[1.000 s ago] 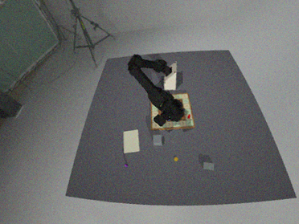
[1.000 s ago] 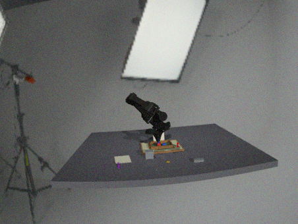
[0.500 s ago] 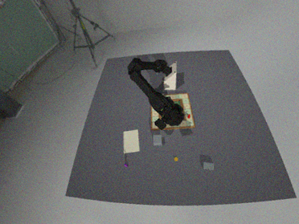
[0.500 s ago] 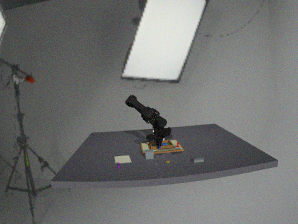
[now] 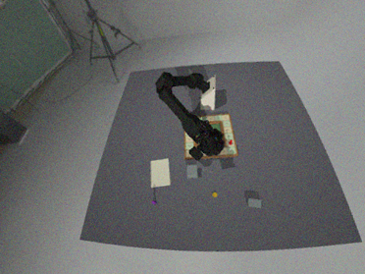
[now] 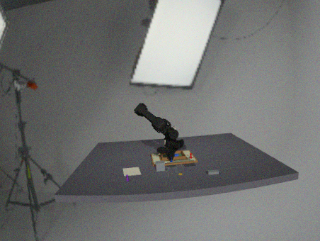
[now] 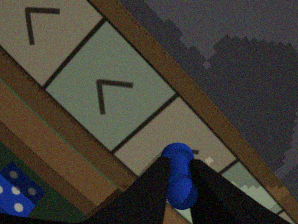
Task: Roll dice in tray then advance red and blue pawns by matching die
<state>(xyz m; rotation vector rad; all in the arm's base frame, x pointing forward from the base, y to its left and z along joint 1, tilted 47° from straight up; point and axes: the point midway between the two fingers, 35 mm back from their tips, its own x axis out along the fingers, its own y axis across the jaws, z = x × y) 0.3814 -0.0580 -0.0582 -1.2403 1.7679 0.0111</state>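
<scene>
Right now the blue pawn is 10 mm above my gripper tip. Round my gripper tip: small yellow piece: 220 mm ahead, 40 mm to the left, 20 mm below; then white card: 240 mm to the right, 120 mm ahead, 20 mm below; then red pawn: 130 mm to the left, 60 mm behind, 10 mm above.
</scene>
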